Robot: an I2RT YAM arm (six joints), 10 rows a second.
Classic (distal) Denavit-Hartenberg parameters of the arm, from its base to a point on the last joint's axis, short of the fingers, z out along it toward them. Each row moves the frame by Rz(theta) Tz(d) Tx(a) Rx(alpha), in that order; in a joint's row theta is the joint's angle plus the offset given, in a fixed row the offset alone. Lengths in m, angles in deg.
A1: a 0.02, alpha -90, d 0.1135, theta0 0
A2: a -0.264, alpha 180, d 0, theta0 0
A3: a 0.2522, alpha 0, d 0, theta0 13.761
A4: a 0.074, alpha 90, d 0, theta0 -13.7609
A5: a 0, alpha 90, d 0, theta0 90
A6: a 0, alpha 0, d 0.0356, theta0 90
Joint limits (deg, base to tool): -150..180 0..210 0..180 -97..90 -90..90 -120..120
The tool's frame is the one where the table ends.
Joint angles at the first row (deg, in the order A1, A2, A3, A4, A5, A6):
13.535, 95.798, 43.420, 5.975, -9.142, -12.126
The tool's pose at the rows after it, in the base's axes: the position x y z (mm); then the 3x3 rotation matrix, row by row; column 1 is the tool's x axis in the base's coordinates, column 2 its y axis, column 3 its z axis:
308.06 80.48 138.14; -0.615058 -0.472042 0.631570; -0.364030 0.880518 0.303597; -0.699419 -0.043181 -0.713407
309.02 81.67 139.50; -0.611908 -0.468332 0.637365; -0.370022 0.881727 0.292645; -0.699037 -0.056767 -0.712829
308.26 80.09 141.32; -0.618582 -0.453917 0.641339; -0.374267 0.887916 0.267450; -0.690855 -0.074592 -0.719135
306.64 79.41 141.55; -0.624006 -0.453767 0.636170; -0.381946 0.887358 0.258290; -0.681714 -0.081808 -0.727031
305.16 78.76 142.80; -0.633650 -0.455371 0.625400; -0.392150 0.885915 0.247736; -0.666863 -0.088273 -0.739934
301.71 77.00 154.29; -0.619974 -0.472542 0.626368; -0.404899 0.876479 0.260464; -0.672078 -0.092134 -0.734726
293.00 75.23 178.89; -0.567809 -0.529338 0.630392; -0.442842 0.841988 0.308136; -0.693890 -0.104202 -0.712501
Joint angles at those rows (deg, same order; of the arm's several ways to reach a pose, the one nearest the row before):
13.711, 95.889, 42.982, 6.765, -8.352, -12.129
13.974, 95.887, 43.326, 6.594, -7.474, -12.305
13.887, 95.364, 43.419, 5.627, -6.068, -12.478
13.887, 95.012, 43.329, 4.750, -5.627, -12.831
13.887, 94.572, 43.594, 2.992, -5.186, -13.271
13.625, 92.031, 43.945, 0.452, -6.061, -14.409
13.361, 86.676, 44.648, -4.119, -8.866, -17.654

